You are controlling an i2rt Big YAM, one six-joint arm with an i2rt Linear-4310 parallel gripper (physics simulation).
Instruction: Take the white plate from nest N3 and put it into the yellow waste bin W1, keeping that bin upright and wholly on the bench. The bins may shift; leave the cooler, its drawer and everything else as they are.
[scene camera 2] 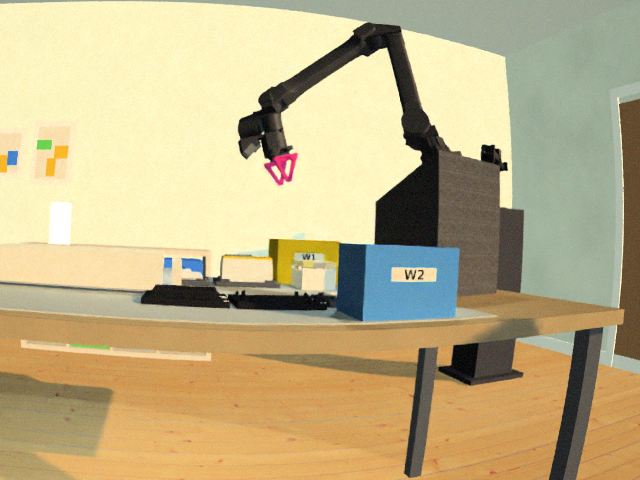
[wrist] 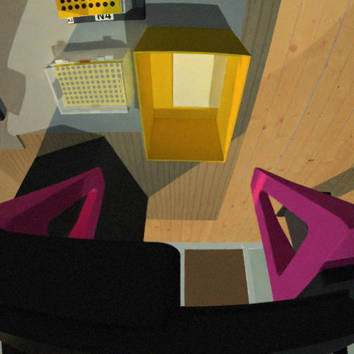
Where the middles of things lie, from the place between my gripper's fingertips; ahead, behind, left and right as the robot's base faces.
Right now my hand is 60 mm past the yellow waste bin W1 (scene camera 2: pixel 282 251), 10 mm to the left of it and 220 mm above it. Also, from my hand: pale box (scene camera 2: pixel 304 276): 50 mm behind, 140 mm to the left, 240 mm below; then yellow tip rack (scene camera 2: pixel 237 267): 120 mm ahead, 110 mm to the left, 230 mm below; then black nest N3 (scene camera 2: pixel 267 302): 120 mm ahead, 500 mm to the left, 270 mm below.
